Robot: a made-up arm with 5 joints. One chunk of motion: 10 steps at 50 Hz.
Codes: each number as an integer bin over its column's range. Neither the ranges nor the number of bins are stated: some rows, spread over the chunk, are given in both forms.
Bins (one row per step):
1: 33 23 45 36 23 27
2: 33 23 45 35 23 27
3: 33 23 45 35 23 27
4: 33 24 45 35 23 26
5: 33 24 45 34 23 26
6: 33 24 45 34 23 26
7: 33 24 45 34 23 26
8: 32 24 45 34 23 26
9: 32 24 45 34 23 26
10: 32 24 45 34 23 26
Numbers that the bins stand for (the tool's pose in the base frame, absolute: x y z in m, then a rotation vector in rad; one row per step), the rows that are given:
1: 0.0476 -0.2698 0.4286 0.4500 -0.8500 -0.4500
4: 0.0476 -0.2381 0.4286 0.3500 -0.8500 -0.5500
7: 0.0476 -0.2381 0.4286 0.2500 -0.8500 -0.5500
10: 0.0159 -0.2381 0.4286 0.2500 -0.8500 -0.5500
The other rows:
2: 0.0476 -0.2698 0.4286 0.3500 -0.8500 -0.4500
3: 0.0476 -0.2698 0.4286 0.3500 -0.8500 -0.4500
5: 0.0476 -0.2381 0.4286 0.2500 -0.8500 -0.5500
6: 0.0476 -0.2381 0.4286 0.2500 -0.8500 -0.5500
8: 0.0159 -0.2381 0.4286 0.2500 -0.8500 -0.5500
9: 0.0159 -0.2381 0.4286 0.2500 -0.8500 -0.5500

